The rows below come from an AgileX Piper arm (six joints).
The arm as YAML. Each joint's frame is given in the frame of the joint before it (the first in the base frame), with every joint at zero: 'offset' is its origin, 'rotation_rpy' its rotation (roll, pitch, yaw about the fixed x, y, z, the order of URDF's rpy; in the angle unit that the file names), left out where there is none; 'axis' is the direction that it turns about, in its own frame. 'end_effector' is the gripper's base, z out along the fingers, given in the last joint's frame.
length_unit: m
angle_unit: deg
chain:
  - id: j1
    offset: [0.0, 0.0, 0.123]
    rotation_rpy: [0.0, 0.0, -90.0]
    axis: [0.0, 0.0, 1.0]
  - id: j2
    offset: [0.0, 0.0, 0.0]
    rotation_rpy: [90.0, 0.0, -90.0]
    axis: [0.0, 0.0, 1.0]
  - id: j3
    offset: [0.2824, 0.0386, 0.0]
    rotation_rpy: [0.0, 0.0, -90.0]
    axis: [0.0, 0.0, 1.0]
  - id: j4
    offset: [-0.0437, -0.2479, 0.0]
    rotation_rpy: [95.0, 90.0, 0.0]
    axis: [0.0, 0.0, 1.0]
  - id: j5
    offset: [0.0, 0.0, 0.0]
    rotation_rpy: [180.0, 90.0, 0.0]
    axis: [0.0, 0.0, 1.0]
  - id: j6
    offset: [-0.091, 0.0, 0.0]
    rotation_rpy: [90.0, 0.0, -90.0]
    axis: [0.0, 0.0, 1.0]
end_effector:
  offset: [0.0, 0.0, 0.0]
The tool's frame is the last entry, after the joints.
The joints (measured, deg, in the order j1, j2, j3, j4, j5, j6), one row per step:
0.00, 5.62, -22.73, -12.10, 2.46, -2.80
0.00, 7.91, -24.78, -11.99, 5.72, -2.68
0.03, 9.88, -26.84, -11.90, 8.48, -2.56
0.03, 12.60, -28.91, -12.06, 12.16, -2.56
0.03, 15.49, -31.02, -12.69, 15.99, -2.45
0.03, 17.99, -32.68, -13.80, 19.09, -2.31
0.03, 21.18, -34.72, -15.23, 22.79, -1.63
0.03, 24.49, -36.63, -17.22, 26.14, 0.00
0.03, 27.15, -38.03, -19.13, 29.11, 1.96
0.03, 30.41, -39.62, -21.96, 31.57, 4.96
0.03, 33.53, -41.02, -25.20, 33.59, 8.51
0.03, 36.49, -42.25, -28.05, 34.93, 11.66
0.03, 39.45, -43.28, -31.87, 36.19, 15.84
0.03, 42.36, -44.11, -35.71, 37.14, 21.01
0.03, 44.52, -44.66, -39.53, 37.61, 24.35
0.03, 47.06, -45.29, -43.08, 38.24, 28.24
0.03, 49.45, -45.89, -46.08, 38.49, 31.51
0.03, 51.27, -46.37, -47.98, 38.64, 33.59
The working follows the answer.
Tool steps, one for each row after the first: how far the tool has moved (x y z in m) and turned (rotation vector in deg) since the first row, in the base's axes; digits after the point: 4 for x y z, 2 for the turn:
0.0050, -0.0011, 0.0049, 0.47, 3.43, -0.55
0.0087, -0.0019, 0.0106, 0.88, 6.03, -0.99
0.0157, -0.0032, 0.0142, 1.02, 10.28, -1.78
0.0233, -0.0047, 0.0174, 0.85, 14.78, -2.82
0.0303, -0.0062, 0.0194, 0.23, 18.61, -3.97
0.0393, -0.0084, 0.0215, -0.08, 23.26, -5.40
0.0491, -0.0110, 0.0231, 0.05, 27.69, -7.05
0.0570, -0.0136, 0.0230, 0.58, 31.51, -8.72
0.0672, -0.0169, 0.0238, 1.29, 34.98, -10.87
0.0774, -0.0206, 0.0243, 2.15, 37.80, -13.30
0.0876, -0.0236, 0.0246, 2.82, 39.93, -15.41
0.0980, -0.0275, 0.0241, 3.60, 41.70, -18.13
0.1086, -0.0312, 0.0228, 5.22, 42.92, -20.81
0.1167, -0.0345, 0.0222, 4.93, 43.42, -23.13
0.1262, -0.0376, 0.0206, 5.33, 44.10, -25.44
0.1356, -0.0399, 0.0190, 5.51, 44.52, -27.17
0.1428, -0.0413, 0.0175, 5.54, 44.92, -28.26

Tool pose at each row, in the base's axes (x y z in m, rotation vector in deg; rounded; the steps above come from the unrounded poses):
0.0325, -0.0008, 0.3345, -8.69, 69.94, -13.28
0.0375, -0.0019, 0.3394, -8.39, 73.45, -13.30
0.0412, -0.0027, 0.3451, -8.10, 76.13, -13.28
0.0482, -0.0040, 0.3487, -8.04, 80.44, -13.65
0.0558, -0.0055, 0.3519, -8.12, 85.00, -14.41
0.0628, -0.0071, 0.3538, -8.44, 88.85, -15.60
0.0718, -0.0092, 0.3560, -8.40, 93.59, -16.79
0.0815, -0.0118, 0.3575, -7.78, 98.17, -17.92
0.0894, -0.0145, 0.3574, -6.68, 102.17, -18.86
0.0997, -0.0178, 0.3582, -5.02, 105.87, -20.15
0.1099, -0.0214, 0.3587, -2.94, 108.94, -21.64
0.1201, -0.0244, 0.3591, -1.14, 111.27, -23.03
0.1305, -0.0283, 0.3586, 1.22, 113.26, -24.93
0.1411, -0.0320, 0.3573, 4.44, 114.73, -26.27
0.1492, -0.0353, 0.3566, 5.70, 115.29, -28.61
0.1587, -0.0384, 0.3550, 7.59, 116.07, -30.47
0.1681, -0.0407, 0.3534, 8.91, 116.53, -31.96
0.1753, -0.0421, 0.3519, 9.65, 116.95, -32.94

